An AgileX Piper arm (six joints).
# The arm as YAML. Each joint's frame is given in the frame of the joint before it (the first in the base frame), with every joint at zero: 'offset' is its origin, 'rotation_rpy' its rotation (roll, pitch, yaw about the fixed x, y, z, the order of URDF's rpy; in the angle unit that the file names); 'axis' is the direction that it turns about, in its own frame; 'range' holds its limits. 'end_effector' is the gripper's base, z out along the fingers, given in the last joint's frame.
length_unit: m
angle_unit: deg
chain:
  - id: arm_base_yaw
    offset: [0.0, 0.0, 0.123]
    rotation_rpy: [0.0, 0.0, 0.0]
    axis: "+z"
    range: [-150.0, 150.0]
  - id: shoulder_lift
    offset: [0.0, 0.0, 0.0]
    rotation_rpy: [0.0, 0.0, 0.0]
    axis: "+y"
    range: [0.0, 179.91]
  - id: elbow
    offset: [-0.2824, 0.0, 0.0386]
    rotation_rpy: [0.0, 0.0, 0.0]
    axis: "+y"
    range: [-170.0, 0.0]
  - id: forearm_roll
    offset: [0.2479, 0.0, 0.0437]
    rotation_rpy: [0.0, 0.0, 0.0]
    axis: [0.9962, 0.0, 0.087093]
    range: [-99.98, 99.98]
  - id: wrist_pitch
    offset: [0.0, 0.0, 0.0]
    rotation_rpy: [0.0, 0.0, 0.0]
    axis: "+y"
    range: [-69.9, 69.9]
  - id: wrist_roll
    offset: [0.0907, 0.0, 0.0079]
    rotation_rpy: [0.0, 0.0, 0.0]
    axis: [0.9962, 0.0, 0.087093]
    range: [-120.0, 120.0]
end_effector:
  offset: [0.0, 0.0, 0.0]
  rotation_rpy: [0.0, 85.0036, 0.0]
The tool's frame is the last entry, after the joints.
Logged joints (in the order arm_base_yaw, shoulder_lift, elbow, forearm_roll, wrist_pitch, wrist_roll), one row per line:
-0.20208, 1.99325, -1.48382, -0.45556, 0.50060, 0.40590
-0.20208, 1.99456, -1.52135, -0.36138, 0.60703, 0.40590
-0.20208, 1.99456, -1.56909, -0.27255, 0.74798, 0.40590
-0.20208, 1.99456, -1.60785, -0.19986, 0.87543, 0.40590
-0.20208, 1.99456, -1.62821, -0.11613, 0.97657, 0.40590
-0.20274, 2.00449, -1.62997, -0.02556, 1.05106, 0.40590
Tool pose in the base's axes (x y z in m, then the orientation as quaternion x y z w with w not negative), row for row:
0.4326, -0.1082, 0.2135, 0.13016, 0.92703, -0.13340, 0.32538
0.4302, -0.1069, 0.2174, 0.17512, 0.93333, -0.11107, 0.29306
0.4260, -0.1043, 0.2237, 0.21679, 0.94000, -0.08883, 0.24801
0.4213, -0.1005, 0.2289, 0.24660, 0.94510, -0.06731, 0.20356
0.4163, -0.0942, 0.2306, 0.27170, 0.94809, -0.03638, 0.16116
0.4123, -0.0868, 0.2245, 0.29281, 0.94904, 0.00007, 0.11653
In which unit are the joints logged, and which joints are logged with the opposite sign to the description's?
The joints are logged in radians. Opposite sign: none.
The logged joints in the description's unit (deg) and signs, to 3 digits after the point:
-11.578, 114.205, -85.017, -26.102, 28.682, 23.256
-11.578, 114.280, -87.167, -20.706, 34.780, 23.256
-11.578, 114.280, -89.902, -15.616, 42.856, 23.256
-11.578, 114.280, -92.123, -11.451, 50.158, 23.256
-11.578, 114.280, -93.290, -6.654, 55.953, 23.256
-11.616, 114.849, -93.390, -1.464, 60.221, 23.256

